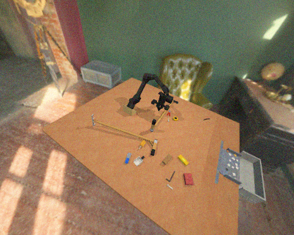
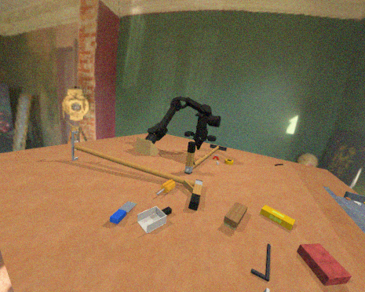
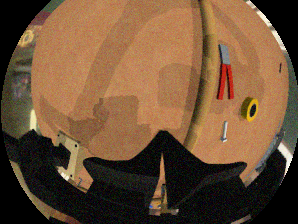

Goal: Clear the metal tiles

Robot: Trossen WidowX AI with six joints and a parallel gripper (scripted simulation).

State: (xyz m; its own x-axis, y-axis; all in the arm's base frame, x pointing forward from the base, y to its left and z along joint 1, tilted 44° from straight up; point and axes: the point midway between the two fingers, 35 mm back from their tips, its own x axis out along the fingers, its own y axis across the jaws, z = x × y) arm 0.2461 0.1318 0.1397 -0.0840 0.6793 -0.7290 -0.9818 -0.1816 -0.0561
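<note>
The long scraper lies 5 cm ahead of my gripper tip, 4 cm to the left of it and 1 cm above it. From my gripper tip the other things lie so: wooden block 35 cm ahead, 39 cm to the right, 4 cm below; then yellow level 45 cm ahead, 32 cm to the right, 3 cm below; then yellow tape roll 18 cm ahead, 7 cm to the left, 4 cm below.
</note>
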